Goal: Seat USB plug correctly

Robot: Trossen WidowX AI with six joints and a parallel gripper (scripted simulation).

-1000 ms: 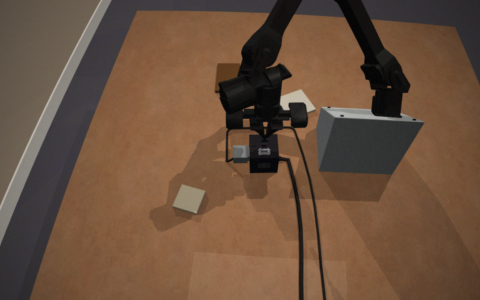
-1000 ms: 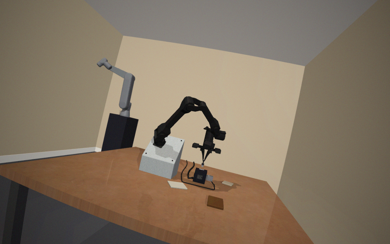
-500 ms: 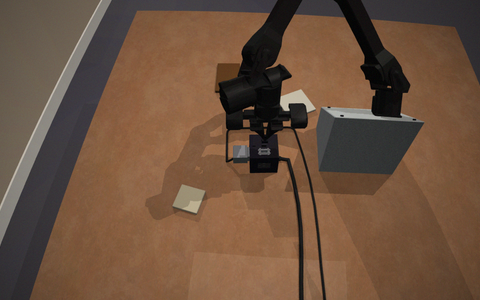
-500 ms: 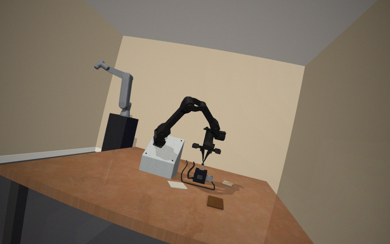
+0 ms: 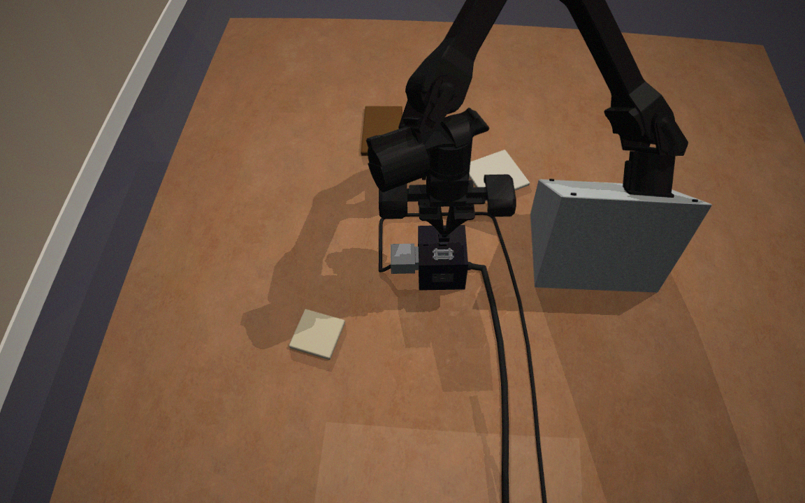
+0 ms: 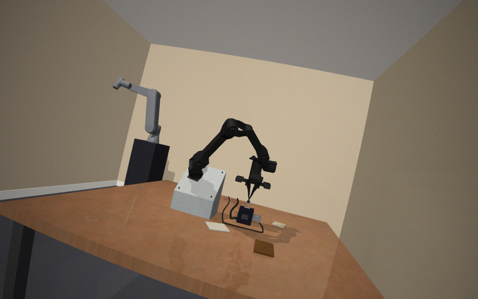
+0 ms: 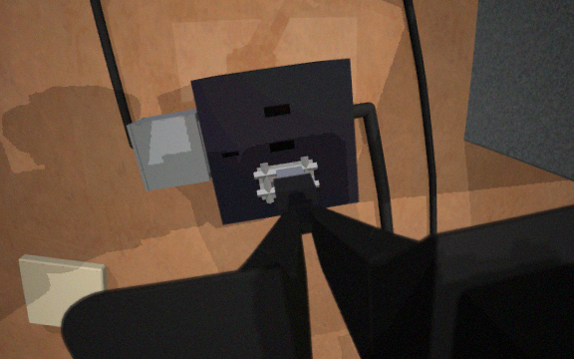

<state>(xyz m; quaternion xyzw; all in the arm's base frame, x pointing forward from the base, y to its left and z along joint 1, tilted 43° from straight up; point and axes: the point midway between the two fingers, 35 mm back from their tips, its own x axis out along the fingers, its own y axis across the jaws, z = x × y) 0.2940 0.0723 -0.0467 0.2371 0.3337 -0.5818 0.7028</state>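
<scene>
My gripper tip is 60 mm above the light grey socket frame. From my gripper tip the other things lie so: dark USB plug 20 mm below; brown tile 170 mm ahead, 320 mm to the right, 120 mm below.
</scene>
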